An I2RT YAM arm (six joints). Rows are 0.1 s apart.
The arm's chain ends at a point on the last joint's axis. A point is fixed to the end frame.
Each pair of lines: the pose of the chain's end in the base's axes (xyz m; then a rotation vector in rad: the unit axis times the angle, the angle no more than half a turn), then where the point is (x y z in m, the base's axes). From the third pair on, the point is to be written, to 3 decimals.
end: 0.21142, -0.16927, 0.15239, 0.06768, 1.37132, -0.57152
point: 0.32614 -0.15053 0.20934
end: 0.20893, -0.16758, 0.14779, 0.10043, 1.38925, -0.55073
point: 0.32414 -0.15164 0.20461
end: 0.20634, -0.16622, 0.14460, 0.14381, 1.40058, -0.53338
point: 0.322 -0.154 0.202
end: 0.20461, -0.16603, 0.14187, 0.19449, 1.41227, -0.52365
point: 0.320 -0.159 0.200
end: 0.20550, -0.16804, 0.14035, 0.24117, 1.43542, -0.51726
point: 0.322 -0.166 0.197
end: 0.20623, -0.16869, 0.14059, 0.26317, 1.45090, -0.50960
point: 0.323 -0.169 0.196
